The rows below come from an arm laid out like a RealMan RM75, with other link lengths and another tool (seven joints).
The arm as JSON. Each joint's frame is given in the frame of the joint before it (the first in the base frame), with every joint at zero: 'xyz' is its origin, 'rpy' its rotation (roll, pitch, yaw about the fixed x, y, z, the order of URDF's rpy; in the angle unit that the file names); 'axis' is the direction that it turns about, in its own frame. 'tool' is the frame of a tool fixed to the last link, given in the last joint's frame.
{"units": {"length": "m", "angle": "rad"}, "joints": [
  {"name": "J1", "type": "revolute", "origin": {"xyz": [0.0, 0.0, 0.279], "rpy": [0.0, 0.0, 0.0]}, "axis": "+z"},
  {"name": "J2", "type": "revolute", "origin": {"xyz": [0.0, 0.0, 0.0], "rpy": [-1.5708, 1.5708, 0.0]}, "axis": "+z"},
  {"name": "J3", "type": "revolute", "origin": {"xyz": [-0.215, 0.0, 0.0], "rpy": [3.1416, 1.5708, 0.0]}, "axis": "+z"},
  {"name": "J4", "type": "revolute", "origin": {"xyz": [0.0, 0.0, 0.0], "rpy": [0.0, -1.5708, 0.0]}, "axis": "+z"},
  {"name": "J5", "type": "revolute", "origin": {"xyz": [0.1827, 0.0, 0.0], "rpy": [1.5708, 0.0, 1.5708]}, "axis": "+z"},
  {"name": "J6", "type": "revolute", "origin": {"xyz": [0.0, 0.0, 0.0], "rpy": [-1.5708, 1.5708, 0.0]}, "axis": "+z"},
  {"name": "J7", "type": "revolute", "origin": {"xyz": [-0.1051, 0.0, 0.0], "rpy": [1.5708, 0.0, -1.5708]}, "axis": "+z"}
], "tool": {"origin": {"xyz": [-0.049, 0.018, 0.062], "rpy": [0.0, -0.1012, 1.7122]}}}
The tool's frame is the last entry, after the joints.
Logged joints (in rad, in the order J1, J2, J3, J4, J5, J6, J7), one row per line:
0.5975 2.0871 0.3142 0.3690 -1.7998 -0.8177 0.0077
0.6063 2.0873 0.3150 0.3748 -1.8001 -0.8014 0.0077
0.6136 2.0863 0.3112 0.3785 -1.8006 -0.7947 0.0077
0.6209 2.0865 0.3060 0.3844 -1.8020 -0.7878 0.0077
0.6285 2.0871 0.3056 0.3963 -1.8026 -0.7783 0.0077
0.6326 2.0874 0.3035 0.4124 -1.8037 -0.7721 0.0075
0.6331 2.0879 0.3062 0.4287 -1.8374 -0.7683 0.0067
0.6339 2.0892 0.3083 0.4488 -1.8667 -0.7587 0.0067
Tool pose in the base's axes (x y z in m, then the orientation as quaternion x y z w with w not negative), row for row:
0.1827 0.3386 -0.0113 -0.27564 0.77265 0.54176 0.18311
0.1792 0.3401 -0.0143 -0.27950 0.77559 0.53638 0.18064
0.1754 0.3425 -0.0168 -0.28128 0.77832 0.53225 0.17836
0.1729 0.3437 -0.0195 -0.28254 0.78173 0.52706 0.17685
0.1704 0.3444 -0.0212 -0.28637 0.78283 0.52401 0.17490
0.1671 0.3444 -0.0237 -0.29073 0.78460 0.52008 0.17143
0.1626 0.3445 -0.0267 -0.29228 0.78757 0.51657 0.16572
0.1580 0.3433 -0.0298 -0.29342 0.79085 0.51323 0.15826
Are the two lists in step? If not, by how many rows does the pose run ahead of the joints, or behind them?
The pose runs 2 rows behind the joints: the pose in row i belongs to the joints in row i - 2.
